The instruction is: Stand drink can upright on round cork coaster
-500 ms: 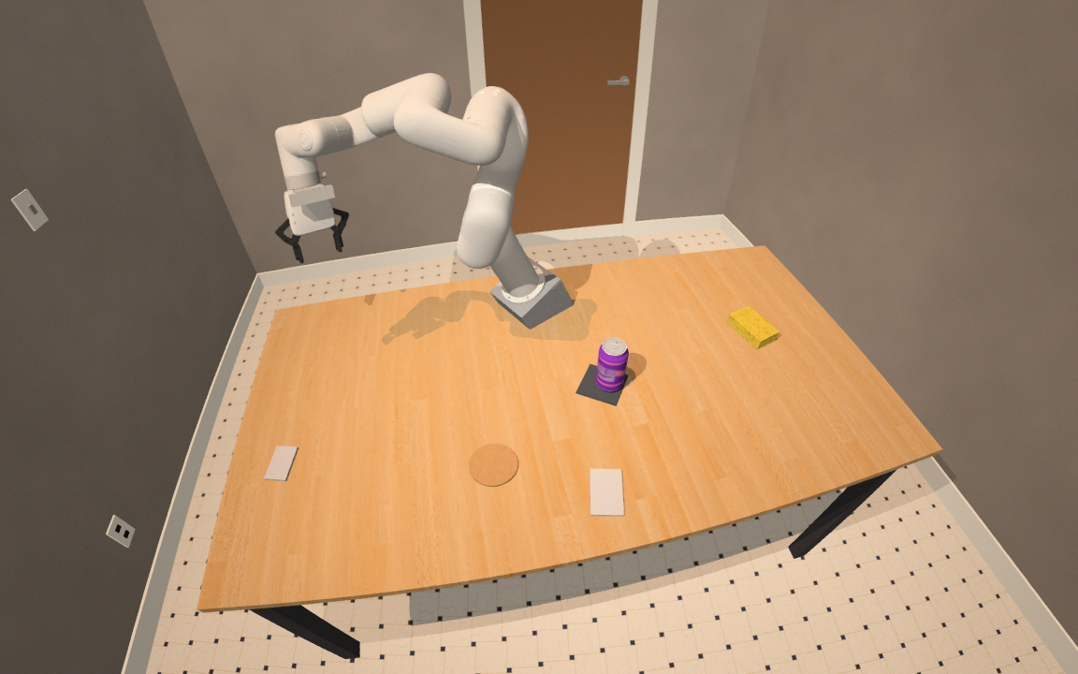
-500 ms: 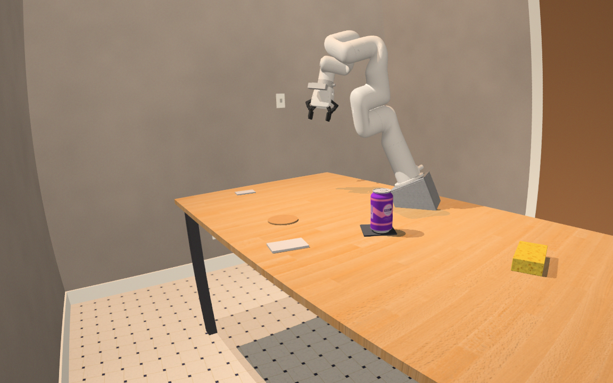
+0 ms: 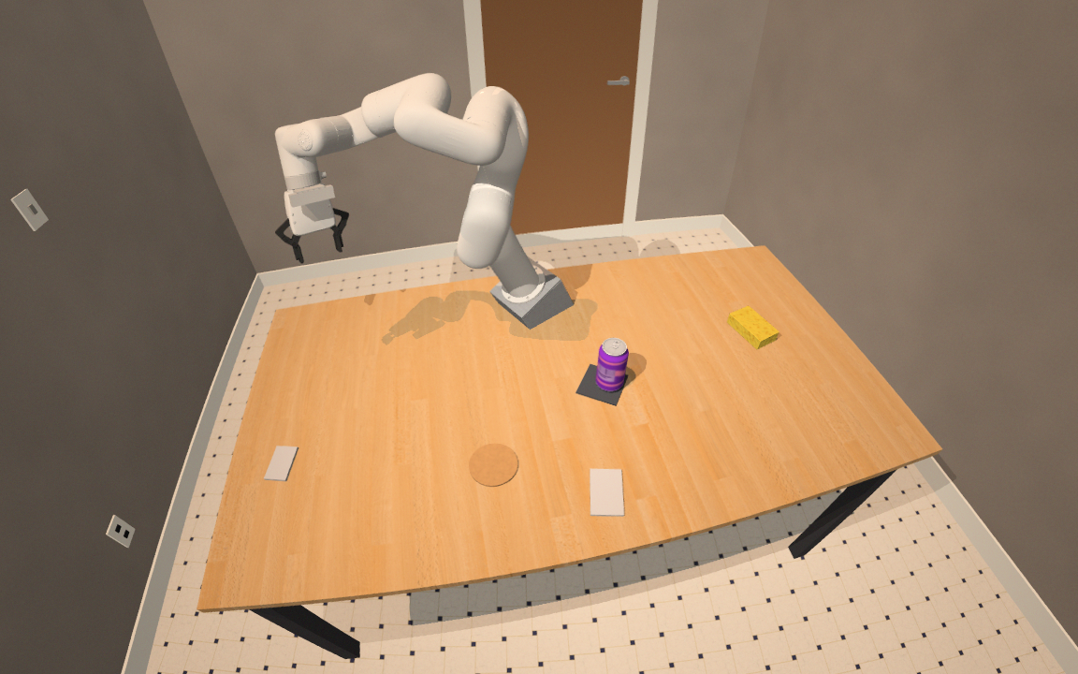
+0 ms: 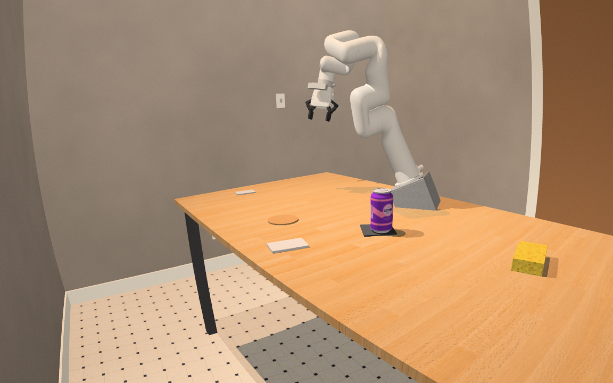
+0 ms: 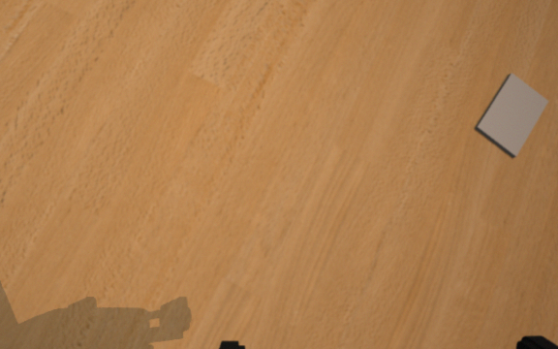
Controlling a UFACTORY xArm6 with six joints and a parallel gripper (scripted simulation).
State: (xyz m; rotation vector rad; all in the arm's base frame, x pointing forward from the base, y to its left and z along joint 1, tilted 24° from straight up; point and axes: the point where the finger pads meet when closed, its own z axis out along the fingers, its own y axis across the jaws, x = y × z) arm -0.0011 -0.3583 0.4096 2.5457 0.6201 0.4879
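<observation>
My gripper is now 61 cm to the right of the purple drink can, 29 cm short of it and 26 cm above it. From my hand the other things lie so: yellow sponge 108 cm to the left, 31 cm below, 23 cm ahead; then round cork coaster 43 cm ahead, 33 cm below, 29 cm to the left; then dark square coaster 60 cm to the left, 33 cm below, 28 cm ahead.
</observation>
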